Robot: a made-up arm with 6 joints.
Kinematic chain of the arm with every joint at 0, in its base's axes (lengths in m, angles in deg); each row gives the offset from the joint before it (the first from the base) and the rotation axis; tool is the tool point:
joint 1: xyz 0 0 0.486 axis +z
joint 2: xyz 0 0 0 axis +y
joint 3: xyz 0 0 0.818 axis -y
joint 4: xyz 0 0 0 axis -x
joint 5: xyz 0.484 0 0 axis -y
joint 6: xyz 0 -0.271 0 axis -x
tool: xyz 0 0 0
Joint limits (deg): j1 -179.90..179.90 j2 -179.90..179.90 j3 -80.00..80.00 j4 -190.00..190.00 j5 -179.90..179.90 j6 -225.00..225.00
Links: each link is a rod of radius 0.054 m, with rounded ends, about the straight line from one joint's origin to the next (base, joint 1, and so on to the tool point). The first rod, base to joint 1, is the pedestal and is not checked.
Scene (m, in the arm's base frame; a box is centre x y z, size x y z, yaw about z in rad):
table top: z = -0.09
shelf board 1: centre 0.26 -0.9 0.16 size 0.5 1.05 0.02 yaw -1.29
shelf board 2: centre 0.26 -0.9 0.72 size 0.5 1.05 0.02 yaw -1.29
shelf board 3: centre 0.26 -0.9 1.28 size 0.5 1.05 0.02 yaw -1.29
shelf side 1: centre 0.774 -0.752 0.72 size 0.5 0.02 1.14 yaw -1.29
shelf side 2: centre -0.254 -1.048 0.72 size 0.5 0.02 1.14 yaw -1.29
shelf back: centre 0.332 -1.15 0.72 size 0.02 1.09 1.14 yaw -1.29
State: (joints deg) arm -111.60 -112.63 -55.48 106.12 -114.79 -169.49
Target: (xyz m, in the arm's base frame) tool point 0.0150 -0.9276 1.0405
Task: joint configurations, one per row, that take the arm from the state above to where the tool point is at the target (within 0.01 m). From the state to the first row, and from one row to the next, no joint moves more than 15 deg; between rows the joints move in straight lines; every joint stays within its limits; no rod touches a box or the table.
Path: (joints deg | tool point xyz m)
1: -115.56 -97.81 -56.31 107.06 -114.38 -173.15 | 0.3390 0.5246 0.8896
2: -119.51 -82.98 -57.13 108.01 -113.96 -176.81 | 0.3136 0.3840 1.0289
3: -123.47 -68.16 -57.96 108.95 -113.55 -180.48 | 0.2545 0.2253 1.1283
4: -127.43 -53.34 -58.78 109.89 -113.14 -184.14 | 0.1645 0.0632 1.1822
5: -131.38 -38.52 -59.61 110.84 -112.73 -187.80 | 0.0503 -0.0887 1.1881
6: -135.34 -23.69 -60.43 111.78 -112.31 -191.46 | -0.0785 -0.2189 1.1472
7: -124.80 -10.48 -49.38 109.90 -112.93 -185.97 | -0.1456 -0.3712 1.1847
8: -114.27 2.73 -38.33 108.02 -113.55 -180.48 | -0.1592 -0.5570 1.1795
9: -103.73 15.94 -27.28 106.14 -114.17 -174.98 | -0.1062 -0.7519 1.1308
10: -93.20 29.14 -16.23 104.26 -114.79 -169.49 | 0.0150 -0.9275 1.0405

